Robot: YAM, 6 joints.
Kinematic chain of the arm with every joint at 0, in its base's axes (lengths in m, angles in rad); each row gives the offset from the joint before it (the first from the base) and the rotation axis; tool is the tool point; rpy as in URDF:
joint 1: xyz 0 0 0.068 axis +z
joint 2: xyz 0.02 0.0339 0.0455 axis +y
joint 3: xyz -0.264 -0.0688 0 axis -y
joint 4: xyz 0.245 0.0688 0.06 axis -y
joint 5: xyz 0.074 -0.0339 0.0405 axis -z
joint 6: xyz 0.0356 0 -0.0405 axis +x
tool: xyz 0 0 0 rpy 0 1.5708 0
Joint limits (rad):
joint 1: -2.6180..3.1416
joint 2: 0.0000..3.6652
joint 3: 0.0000..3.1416
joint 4: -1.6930..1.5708
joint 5: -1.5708..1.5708
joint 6: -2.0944..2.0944
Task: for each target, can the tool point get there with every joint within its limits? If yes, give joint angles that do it. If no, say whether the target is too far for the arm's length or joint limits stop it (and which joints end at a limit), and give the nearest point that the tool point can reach.
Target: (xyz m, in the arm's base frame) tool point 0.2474 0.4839 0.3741
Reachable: yes | joints 1.0581 2.2972 2.2859 0.0697 -0.6564 -1.5615
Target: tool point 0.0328 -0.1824 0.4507
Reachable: yes | joints -1.2167 1.1771 1.5953 -1.1769 1.1511 -0.4427
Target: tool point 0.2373 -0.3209 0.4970
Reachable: yes | joints -0.9274 1.9395 2.4681 -0.8846 0.0743 -0.9286
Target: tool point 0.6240 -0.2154 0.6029
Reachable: no: too far | nearest point 0.4889 -0.1688 0.4936 | short by 0.180 m
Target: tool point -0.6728 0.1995 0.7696
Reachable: no: too far | nearest point -0.4515 0.1339 0.5475 | short by 0.320 m
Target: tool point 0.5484 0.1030 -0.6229
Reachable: no: too far | nearest point 0.4064 0.0763 -0.3406 | short by 0.317 m
